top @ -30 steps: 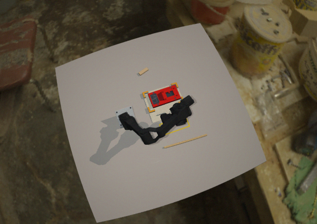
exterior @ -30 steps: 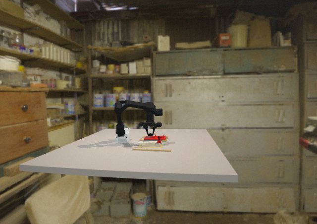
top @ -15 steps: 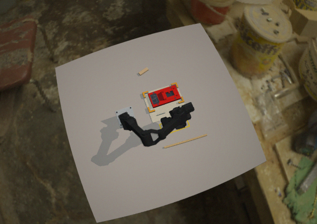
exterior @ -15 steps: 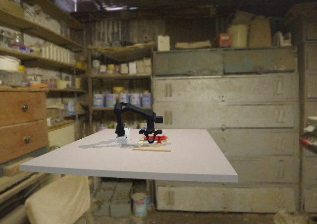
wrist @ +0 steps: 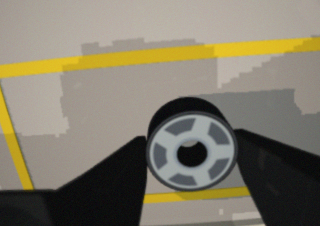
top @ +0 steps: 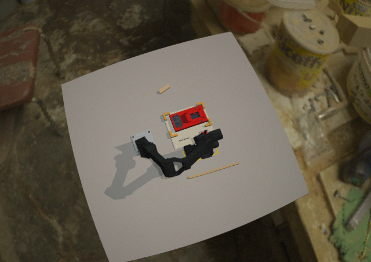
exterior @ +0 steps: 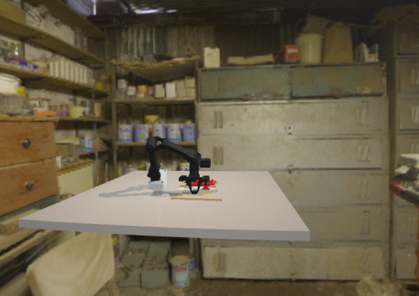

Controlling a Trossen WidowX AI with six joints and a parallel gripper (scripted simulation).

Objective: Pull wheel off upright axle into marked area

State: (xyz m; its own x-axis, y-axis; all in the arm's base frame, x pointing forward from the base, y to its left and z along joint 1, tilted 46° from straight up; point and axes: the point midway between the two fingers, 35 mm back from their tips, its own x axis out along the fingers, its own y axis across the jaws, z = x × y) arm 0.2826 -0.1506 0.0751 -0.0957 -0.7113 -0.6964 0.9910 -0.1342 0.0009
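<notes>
Now: the thin wooden stick 14 cm to the right of my gripper tip and 2 cm ahead of it. From my gripper tip the other things lie so: wooden block: 46 cm to the left, 2 cm behind.
</notes>
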